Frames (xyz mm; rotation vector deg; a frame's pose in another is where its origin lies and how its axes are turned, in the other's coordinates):
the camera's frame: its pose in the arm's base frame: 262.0 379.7 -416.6 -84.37 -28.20 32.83
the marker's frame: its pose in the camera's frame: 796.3 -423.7 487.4 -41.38 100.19 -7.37
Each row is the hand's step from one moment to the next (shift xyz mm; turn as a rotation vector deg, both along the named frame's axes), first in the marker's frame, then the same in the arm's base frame.
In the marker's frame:
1: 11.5 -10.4 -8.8 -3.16 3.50 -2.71
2: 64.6 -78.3 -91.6 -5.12 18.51 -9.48
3: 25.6 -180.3 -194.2 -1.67 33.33 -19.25
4: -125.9 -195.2 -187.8 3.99 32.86 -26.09
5: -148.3 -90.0 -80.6 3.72 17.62 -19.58
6: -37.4 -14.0 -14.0 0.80 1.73 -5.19
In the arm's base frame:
1: -1.7 -5.3 16.9 -4.12 -0.62 -3.50
2: -45.3 -32.3 124.9 -12.15 -10.24 -14.36
3: -146.2 22.0 221.4 -20.33 -24.74 -21.42
4: -209.2 144.7 156.6 -23.74 -30.92 -16.02
5: -132.7 135.3 25.7 -16.95 -19.61 -5.98
6: -28.5 31.1 -2.6 -4.35 -3.34 0.69

